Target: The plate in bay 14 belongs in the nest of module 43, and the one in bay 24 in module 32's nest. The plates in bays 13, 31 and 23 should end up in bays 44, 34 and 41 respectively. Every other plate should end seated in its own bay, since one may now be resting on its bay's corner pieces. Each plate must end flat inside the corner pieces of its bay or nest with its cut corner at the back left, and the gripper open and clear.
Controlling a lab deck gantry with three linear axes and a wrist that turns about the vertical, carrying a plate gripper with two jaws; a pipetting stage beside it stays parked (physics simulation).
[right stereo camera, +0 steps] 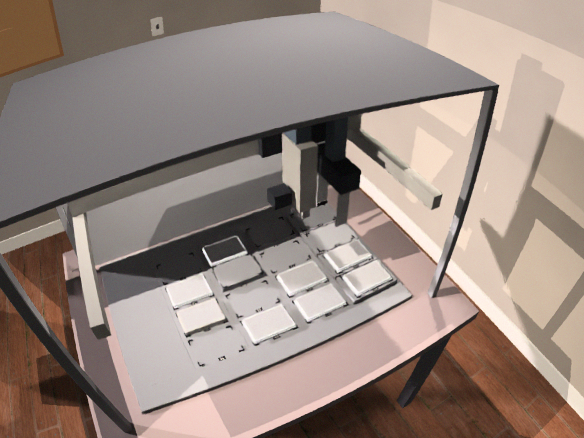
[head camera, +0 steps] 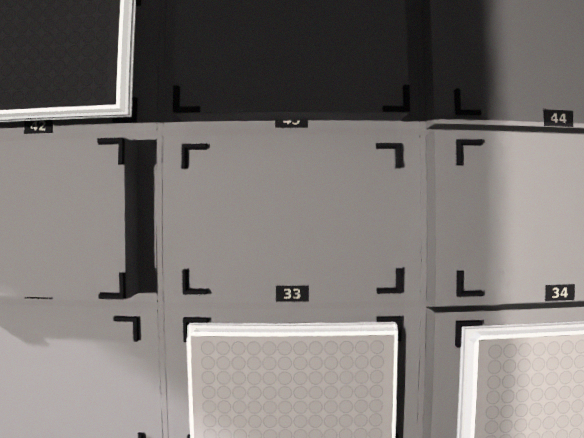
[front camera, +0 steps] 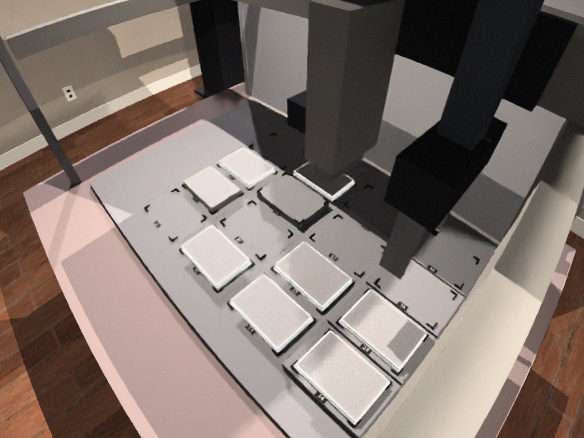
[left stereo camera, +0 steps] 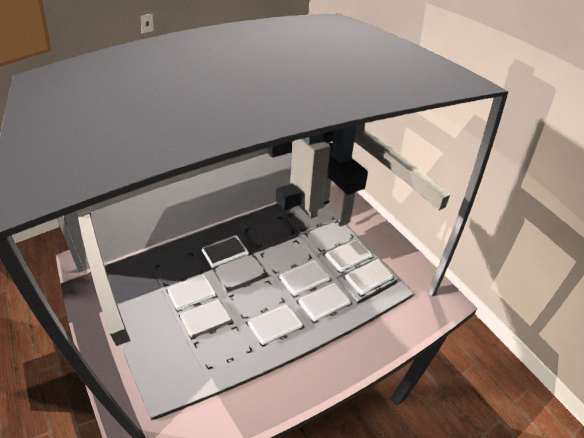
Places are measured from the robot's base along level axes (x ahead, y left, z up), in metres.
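Pixels of known places: gripper, between the fingertips: (right stereo camera: 331,213) (front camera: 410,247) (left stereo camera: 333,213); robot's base, origin of its link: (right stereo camera: 200,365) (front camera: 145,208) (left stereo camera: 208,368).
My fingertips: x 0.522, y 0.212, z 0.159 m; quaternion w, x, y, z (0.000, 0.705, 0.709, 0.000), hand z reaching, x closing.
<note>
Ahead of a thing's pixels: the offset from my fingertips to its top centre. "spot": to the spot under its first point.
The plates of bay 14 {spot: 0.036 m ahead, 0.171 m right, 0.130 m down} (front camera: 342,375) (left stereo camera: 370,277), bay 24 {spot: 0.003 m ahead, 0.069 m right, 0.130 m down} (front camera: 367,317) (head camera: 540,390) (left stereo camera: 349,255), bay 13 {spot: 0.123 m back, 0.169 m right, 0.145 m down} (front camera: 272,311) (left stereo camera: 324,302), bay 23 {spot: 0.124 m back, 0.066 m right, 0.145 m down} (front camera: 313,275) (head camera: 292,390) (left stereo camera: 304,278) and bay 31 {spot: 0.450 m back, 0.041 m left, 0.145 m down} (front camera: 246,166) (left stereo camera: 191,292) lie at their bays. Others lie at bay 12 {spot: 0.284 m back, 0.171 m right, 0.145 m down} (front camera: 216,256), bay 42 (front camera: 327,182) (head camera: 60,50) and bay 21 {spot: 0.452 m back, 0.061 m right, 0.145 m down} (front camera: 212,186); small seating errors cannot be told. The nests of module 32 {0.293 m back, 0.045 m left, 0.137 m down} (front camera: 295,197) (left stereo camera: 240,272) and module 43 {0.130 m back, 0.152 m left, 0.137 m down} (head camera: 292,55) (left stereo camera: 270,232) are empty. My gripper (left stereo camera: 335,213) (right stereo camera: 331,214) is open, empty, above the back right deck.
Bay 33 {spot: 0.129 m back, 0.047 m left, 0.159 m down} (head camera: 292,215), bay 34 {spot: 0.021 m ahead, 0.046 m left, 0.145 m down} (head camera: 540,215) and bay 44 {spot: 0.028 m ahead, 0.145 m left, 0.145 m down} (head camera: 545,55) hold no plate; neither does bay 41 {spot: 0.445 m back, 0.167 m left, 0.159 m down} (left stereo camera: 180,265). The pale pipetting stage (front camera: 347,90) (left stereo camera: 310,175) hangs left of the gripper. Dark shade covers the back of the deck.
</note>
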